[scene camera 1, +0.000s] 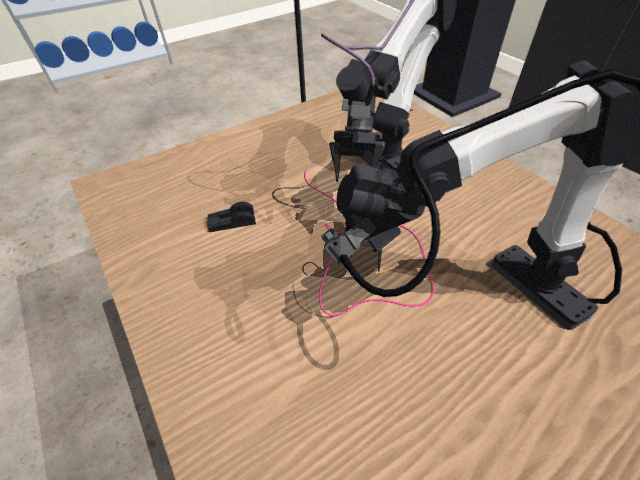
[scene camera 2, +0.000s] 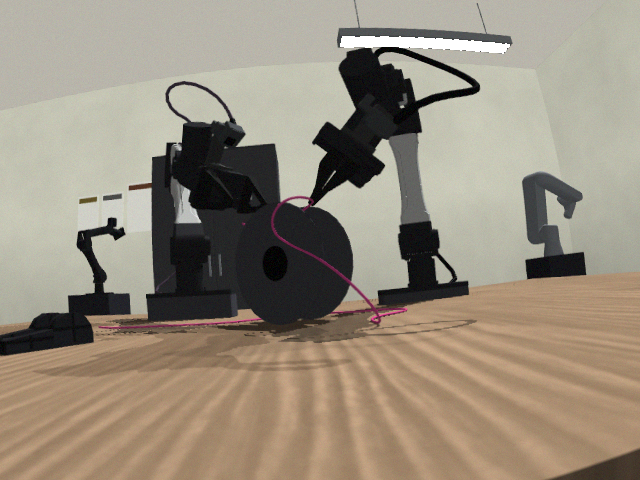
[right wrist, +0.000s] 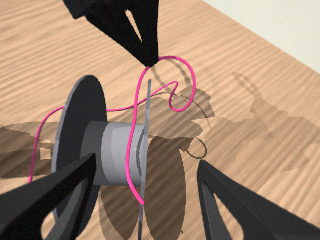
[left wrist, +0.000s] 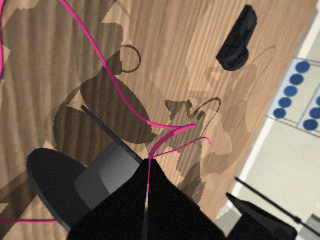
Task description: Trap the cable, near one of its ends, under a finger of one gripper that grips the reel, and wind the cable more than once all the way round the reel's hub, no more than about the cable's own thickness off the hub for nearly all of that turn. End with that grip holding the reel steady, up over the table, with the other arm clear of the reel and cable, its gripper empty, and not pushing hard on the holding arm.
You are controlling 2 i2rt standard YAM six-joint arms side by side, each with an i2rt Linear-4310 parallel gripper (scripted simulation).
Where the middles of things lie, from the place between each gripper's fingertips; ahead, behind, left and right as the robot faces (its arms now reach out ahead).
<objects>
Now: left hand point(scene camera 2: 311, 204) 8 cm past the dark grey reel point(scene camera 2: 280, 284), 8 cm above it and 4 cm to the left of it. Round my left hand: small black device point(scene camera 1: 240, 214) 33 cm to the right, 15 cm below, 14 cm ahead.
The dark grey reel is 10 cm below my right hand point(scene camera 2: 249, 205), 6 cm to the left of it and 1 cm ahead of it. Also, from my right hand: small black device (23 cm ahead, 22 cm to the right, 17 cm below).
</objects>
